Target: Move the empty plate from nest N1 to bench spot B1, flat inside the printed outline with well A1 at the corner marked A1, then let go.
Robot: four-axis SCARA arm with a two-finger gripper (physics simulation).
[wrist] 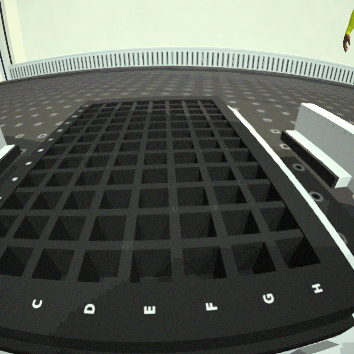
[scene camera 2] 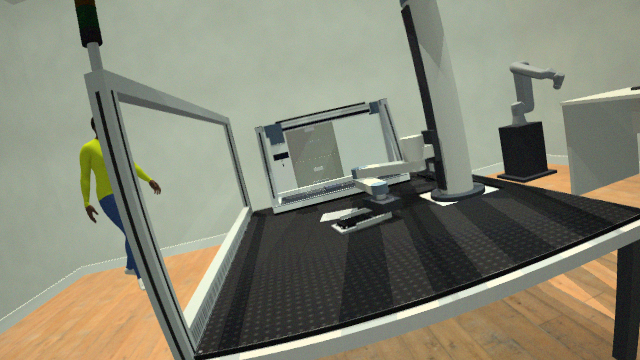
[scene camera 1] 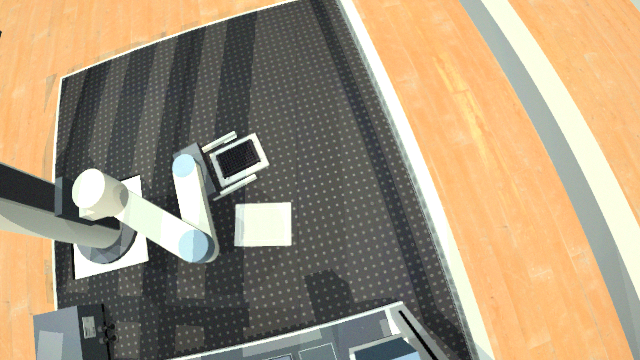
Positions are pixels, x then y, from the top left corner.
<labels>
my gripper: wrist 148, 121; scene camera 2; scene camera 1
same spot on my gripper: [scene camera 1: 194, 150] = [scene camera 2: 382, 202]
</labels>
